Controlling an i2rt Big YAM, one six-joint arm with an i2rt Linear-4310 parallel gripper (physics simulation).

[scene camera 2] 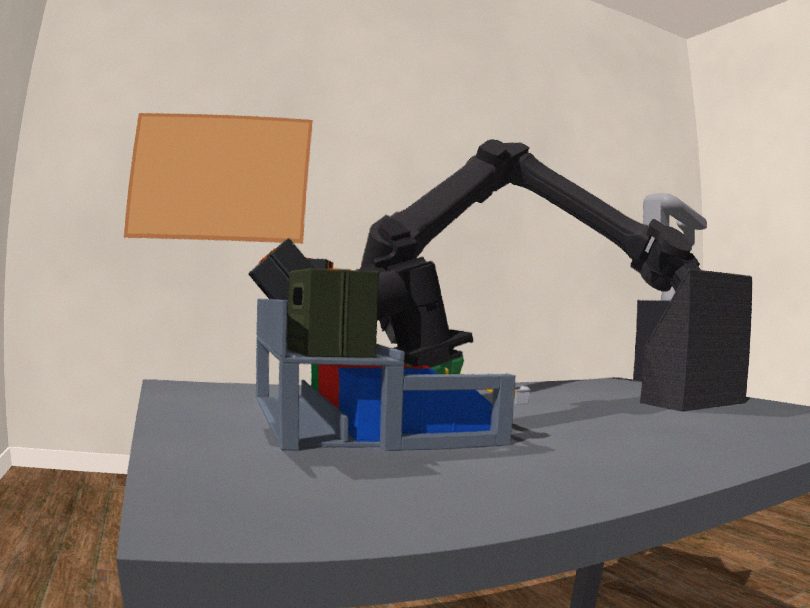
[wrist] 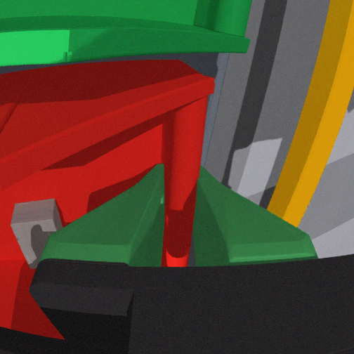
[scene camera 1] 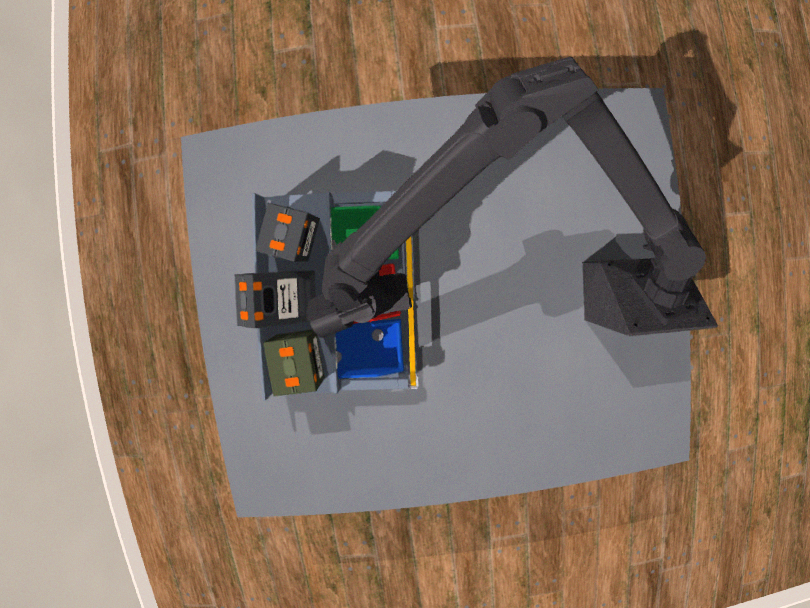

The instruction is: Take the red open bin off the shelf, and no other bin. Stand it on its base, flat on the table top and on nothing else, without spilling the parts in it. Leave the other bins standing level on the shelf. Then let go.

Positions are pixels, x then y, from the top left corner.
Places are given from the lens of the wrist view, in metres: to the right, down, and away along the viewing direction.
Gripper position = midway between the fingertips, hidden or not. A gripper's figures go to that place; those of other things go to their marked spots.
my gripper (wrist: 177, 175): 0.00, 0.00, 0.13
red open bin (wrist: 84, 133): -0.02, -0.01, 0.05
green bin (wrist: 39, 39): -0.02, -0.02, 0.03
grey part (wrist: 35, 220): -0.06, 0.02, 0.11
The marked spots on the green bin and the grey part are 0.10 m apart.
